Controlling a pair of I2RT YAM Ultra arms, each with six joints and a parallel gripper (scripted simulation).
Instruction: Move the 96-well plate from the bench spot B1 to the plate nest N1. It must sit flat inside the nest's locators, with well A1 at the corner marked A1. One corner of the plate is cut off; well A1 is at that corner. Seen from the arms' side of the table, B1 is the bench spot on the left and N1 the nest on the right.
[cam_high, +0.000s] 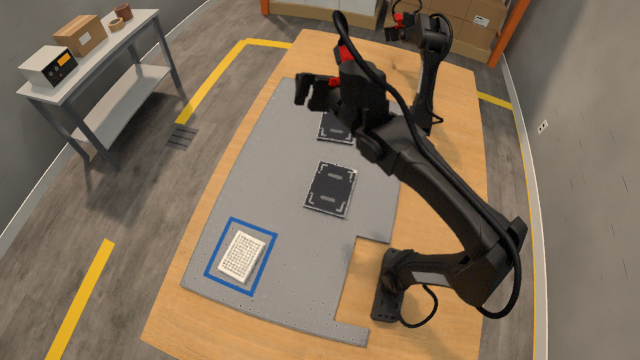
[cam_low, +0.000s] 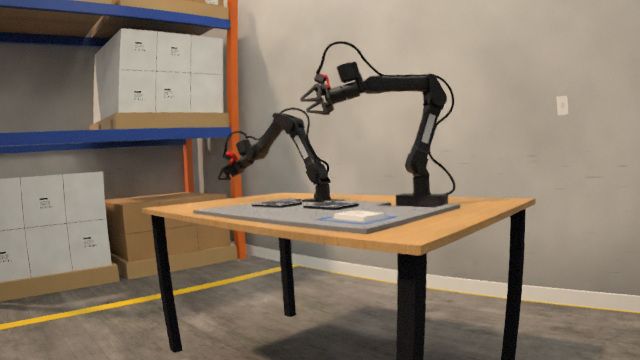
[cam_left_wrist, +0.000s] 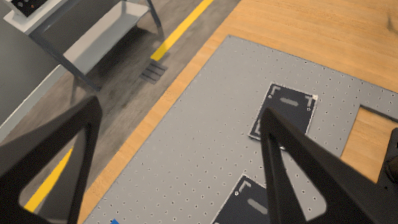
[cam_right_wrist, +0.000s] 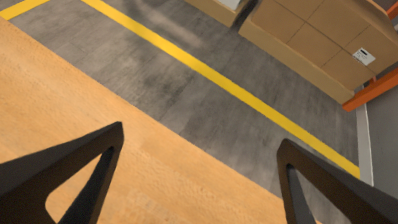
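Right now my left hand is 110 mm short of the white 96-well plate, 310 mm to the right of it and 360 mm above it. Also, from my left hand: black plate nest (20 mm behind, 220 mm to the right, 360 mm below).
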